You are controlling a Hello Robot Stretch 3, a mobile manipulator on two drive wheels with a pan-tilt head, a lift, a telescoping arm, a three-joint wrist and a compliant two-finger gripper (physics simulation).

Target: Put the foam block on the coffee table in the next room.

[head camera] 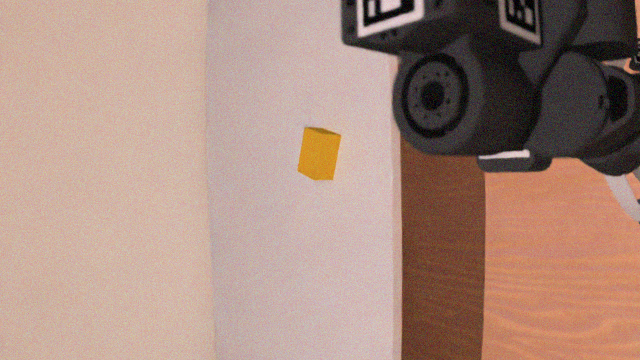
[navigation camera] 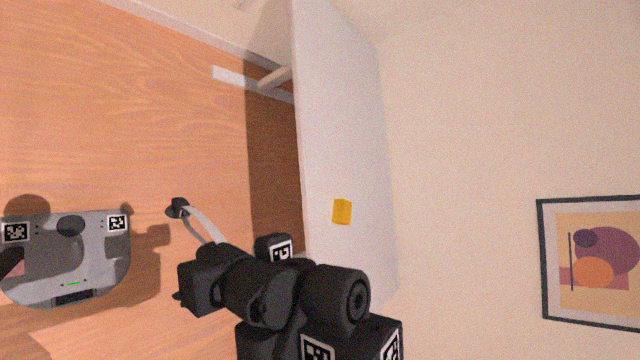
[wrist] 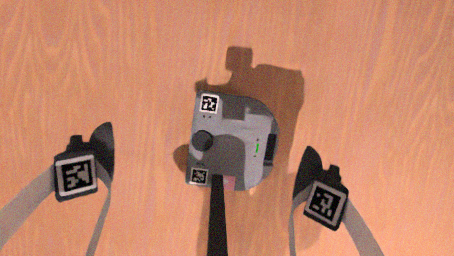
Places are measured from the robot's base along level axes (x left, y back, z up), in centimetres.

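Pixels of known places: gripper, fingertip midpoint: [navigation camera: 178, 250]; robot's base, link origin: [navigation camera: 71, 224].
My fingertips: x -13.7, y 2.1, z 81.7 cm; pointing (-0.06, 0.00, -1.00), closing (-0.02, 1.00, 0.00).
Note:
For each thing: its top centre in the pictures, then the offset to it from my fingertips. "spot": a spot on its surface instead. Level surfaces: height alone.
- yellow foam block, top centre: [head camera: 309, 153] [navigation camera: 346, 211] dx -60.9, dy -0.5, dz -5.1 cm
- long white table, surface height: dz -9.6 cm
- wooden floor, surface height: dz -81.6 cm
- table leg, surface spot: [navigation camera: 274, 78] spot: dx -76.4, dy -82.4, dz -61.2 cm
The yellow foam block [head camera: 319, 154] [navigation camera: 342, 212] stands on a long white table [head camera: 300, 280] [navigation camera: 335, 125]. My gripper [wrist: 208, 154] is open, its two fingers wide apart with nothing between them. It hangs high over the wooden floor, off the table's long edge, and the wrist view looks down past it at my own base. In the head view the wrist joints are to the right of the block, and the fingers are mostly cut off or hidden there. The block does not show in the wrist view. The coffee table does not show in these views.
My grey base [navigation camera: 92, 260] [wrist: 257, 175] stands on the wooden floor [head camera: 560, 300] [navigation camera: 125, 125]. A pale wall [head camera: 100, 175] [navigation camera: 465, 100] runs behind the table. A framed picture [navigation camera: 542, 260] hangs on it. A table leg [navigation camera: 274, 78] shows beyond the table's edge.

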